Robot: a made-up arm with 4 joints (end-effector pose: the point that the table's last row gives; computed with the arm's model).
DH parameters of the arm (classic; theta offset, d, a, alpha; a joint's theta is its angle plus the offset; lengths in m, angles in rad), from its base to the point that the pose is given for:
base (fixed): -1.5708 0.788 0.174 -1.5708
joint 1: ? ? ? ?
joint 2: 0 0.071 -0.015 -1.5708
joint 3: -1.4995 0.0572 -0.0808 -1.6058
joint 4: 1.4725 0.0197 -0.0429 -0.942
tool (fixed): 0.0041 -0.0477 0 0
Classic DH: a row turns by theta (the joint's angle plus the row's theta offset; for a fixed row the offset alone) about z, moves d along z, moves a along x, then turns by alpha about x.
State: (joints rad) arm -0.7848 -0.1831 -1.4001 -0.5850
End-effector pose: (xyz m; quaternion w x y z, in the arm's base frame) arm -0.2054 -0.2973 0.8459 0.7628 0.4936 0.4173 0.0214
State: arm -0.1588 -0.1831 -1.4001 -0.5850
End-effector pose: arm -0.2054 -0.3078 0.7627 0.5737 0.7045 0.3904 0.1489
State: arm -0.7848 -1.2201 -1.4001 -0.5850
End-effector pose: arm -0.0870 -0.3321 0.8807 0.5089 0.2899 0.8026 0.1132
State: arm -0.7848 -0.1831 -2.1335 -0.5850
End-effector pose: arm -0.2058 -0.3352 0.8045 0.5198 0.7499 0.3944 0.1091
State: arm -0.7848 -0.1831 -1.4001 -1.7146
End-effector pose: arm -0.1660 -0.3197 0.8879 0.4695 0.2776 0.8381 -0.0091
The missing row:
joint 1: 0 -0.103 0.049 -1.5708
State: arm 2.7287 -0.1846 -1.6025 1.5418
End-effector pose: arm -0.1240 -0.0847 0.8146 0.6281 -0.5076 -0.1273 0.5759
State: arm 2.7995 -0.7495 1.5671 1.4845
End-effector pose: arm -0.1543 -0.1141 0.8543 0.3105 0.3685 -0.8450 -0.2320
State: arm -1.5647 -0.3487 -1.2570 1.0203
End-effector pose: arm -0.1513 -0.2288 0.8579 0.9397 0.1571 -0.2224 0.2072
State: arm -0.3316 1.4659 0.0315 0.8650
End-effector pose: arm -0.0840 -0.1757 0.7371 0.7466 -0.1724 -0.4950 -0.4096
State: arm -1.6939 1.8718 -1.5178 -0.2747
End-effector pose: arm -0.1122 -0.2393 0.7250 0.7183 0.1403 -0.6496 0.2058
